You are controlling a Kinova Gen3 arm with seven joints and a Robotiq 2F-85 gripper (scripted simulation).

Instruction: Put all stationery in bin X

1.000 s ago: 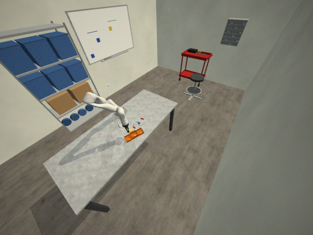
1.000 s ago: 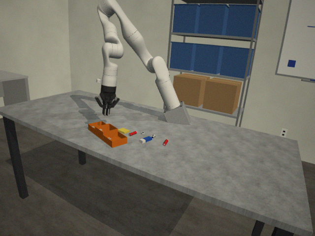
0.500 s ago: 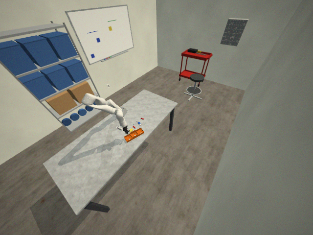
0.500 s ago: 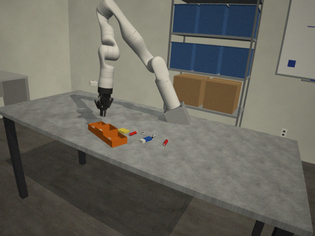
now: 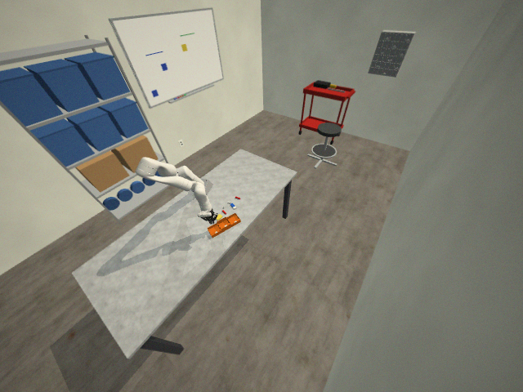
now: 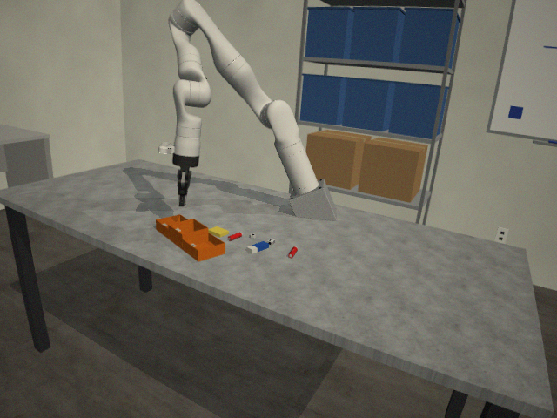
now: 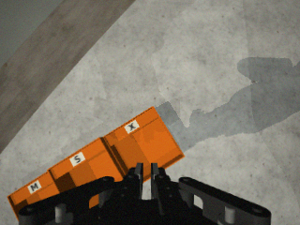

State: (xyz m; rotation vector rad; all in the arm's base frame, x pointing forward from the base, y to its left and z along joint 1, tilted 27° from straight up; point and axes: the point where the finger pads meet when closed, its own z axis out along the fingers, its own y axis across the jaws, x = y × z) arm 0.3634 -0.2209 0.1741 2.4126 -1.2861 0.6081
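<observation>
Right now the orange bins is 6 cm ahead of my hand, 6 cm to the left of it and 7 cm below it. The rest, counted from my hand: nut: 6 cm behind, 21 cm to the left, 9 cm below; then white eraser: 1 cm ahead, 26 cm to the left, 9 cm below; then yellow block: 4 cm behind, 11 cm to the left, 9 cm below.
</observation>
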